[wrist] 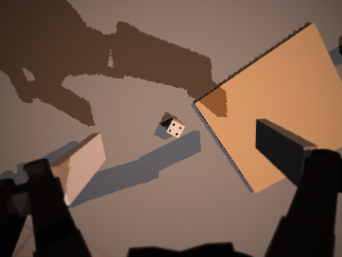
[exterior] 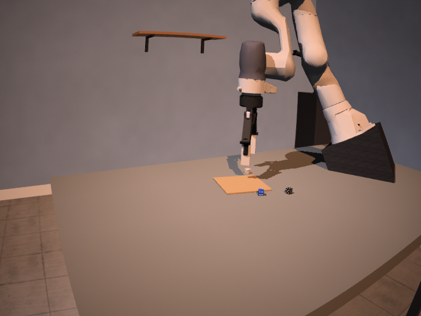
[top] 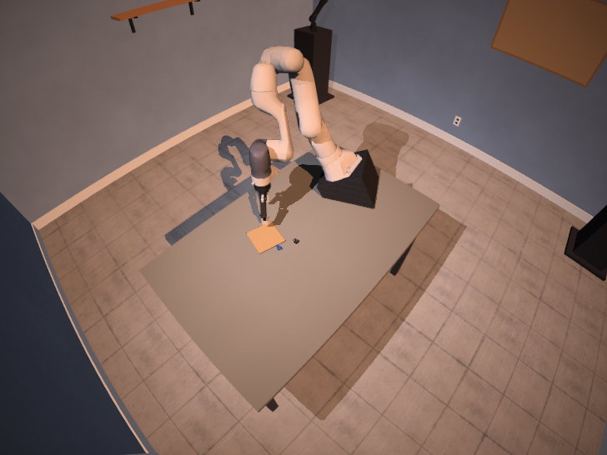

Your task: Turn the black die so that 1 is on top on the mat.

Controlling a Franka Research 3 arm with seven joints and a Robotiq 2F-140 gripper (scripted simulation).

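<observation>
My gripper is now 50 mm above the white die. Also, from my hand: black die 210 mm to the left, 50 mm below; orange mat 80 mm ahead, 80 mm to the left, 60 mm below; blue die 80 mm ahead, 180 mm to the left, 50 mm below.
</observation>
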